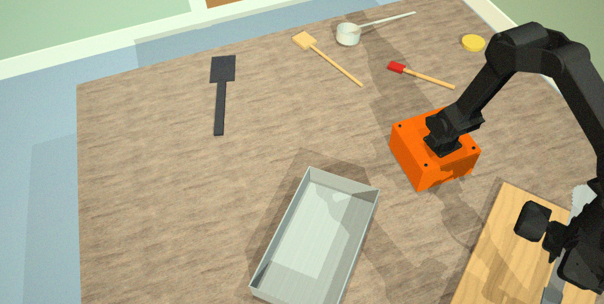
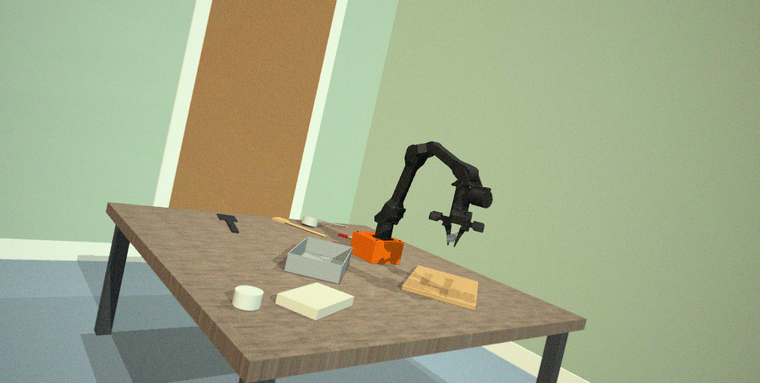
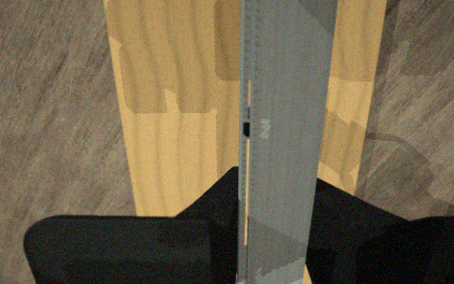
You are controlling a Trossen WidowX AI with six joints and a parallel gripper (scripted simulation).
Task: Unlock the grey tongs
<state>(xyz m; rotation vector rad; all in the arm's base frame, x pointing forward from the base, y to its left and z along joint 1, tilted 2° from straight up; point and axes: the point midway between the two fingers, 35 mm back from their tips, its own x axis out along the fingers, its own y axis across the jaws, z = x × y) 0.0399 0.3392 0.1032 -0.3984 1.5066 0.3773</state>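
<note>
Now: gripper tip 50 mm past the wooden board, 20 mm to the left of it and 150 mm above it. Also, from my gripper tip: cream block: 570 mm ahead, 140 mm below; roasting tin: 310 mm ahead, 290 mm to the right, 130 mm below; red-headed spatula: 190 mm behind, 630 mm to the right, 150 mm below.
</note>
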